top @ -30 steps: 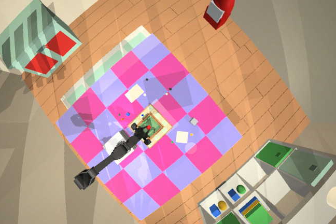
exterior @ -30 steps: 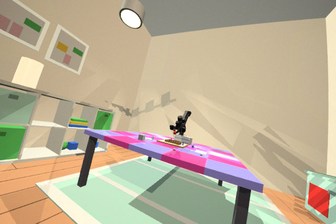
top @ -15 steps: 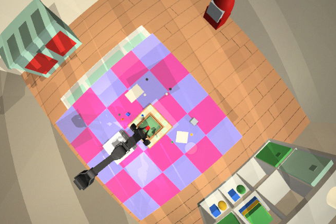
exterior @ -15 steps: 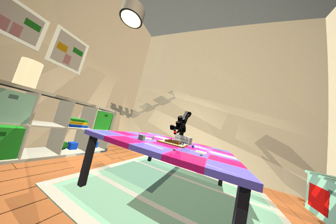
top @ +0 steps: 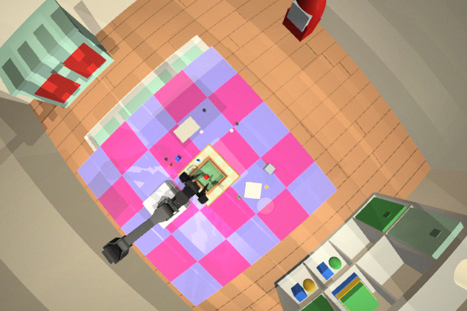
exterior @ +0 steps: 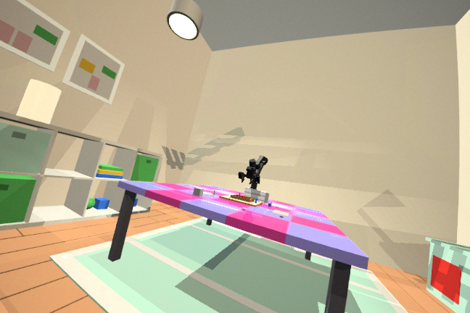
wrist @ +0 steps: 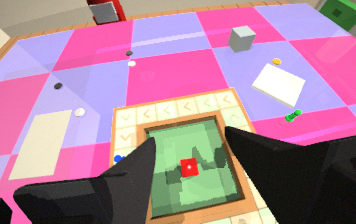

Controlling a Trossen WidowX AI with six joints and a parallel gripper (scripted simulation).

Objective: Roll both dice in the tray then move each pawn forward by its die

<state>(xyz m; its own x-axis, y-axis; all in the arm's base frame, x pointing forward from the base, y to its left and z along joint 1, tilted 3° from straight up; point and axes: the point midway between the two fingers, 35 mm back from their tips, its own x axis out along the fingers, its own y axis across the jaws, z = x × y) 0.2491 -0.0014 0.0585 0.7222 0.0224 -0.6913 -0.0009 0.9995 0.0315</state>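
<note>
The red pawn lies 110 mm behind my gripper tip, 70 mm to the right of it and 120 mm below it. The rest, counted from my gripper tip: blue pawn 10 mm ahead, 120 mm to the left, 120 mm below; cream card 80 mm ahead, 320 mm to the left, 140 mm below; green peg 50 mm ahead, 230 mm to the right, 130 mm below.
</note>
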